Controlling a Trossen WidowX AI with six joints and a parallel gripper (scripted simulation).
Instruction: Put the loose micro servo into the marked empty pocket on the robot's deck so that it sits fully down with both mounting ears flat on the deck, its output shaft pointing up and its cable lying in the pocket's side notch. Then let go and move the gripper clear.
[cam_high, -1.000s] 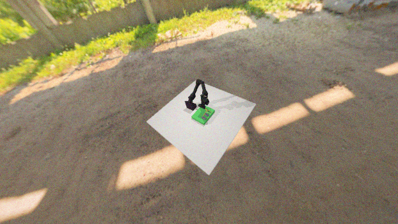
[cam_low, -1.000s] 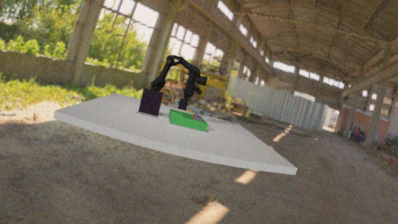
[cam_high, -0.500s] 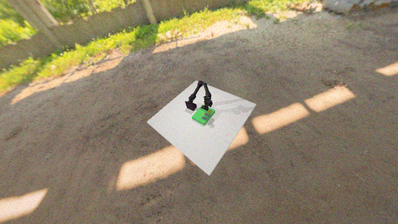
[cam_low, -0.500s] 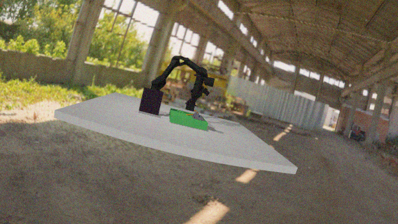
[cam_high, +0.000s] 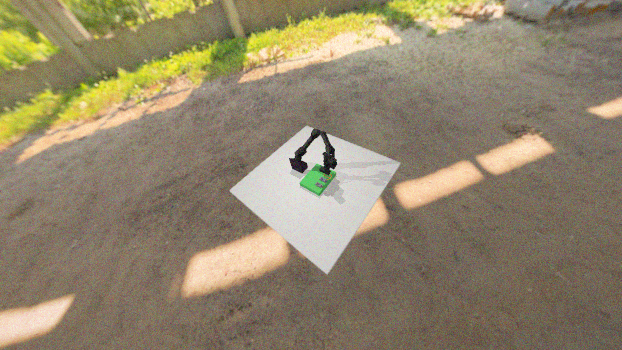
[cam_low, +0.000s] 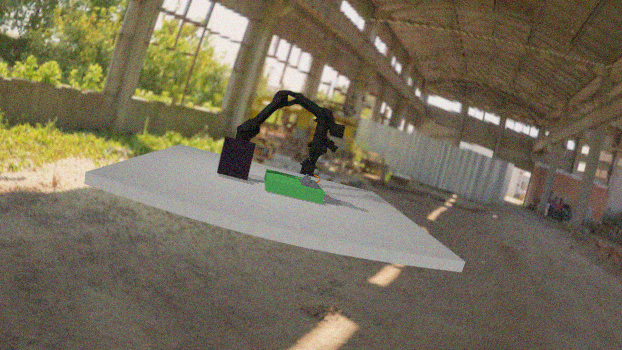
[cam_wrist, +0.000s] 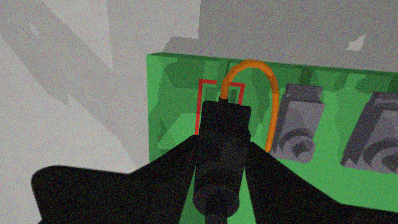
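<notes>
The green deck lies 120 mm behind my gripper tip, 70 mm to the right of it and 100 mm below it.
</notes>
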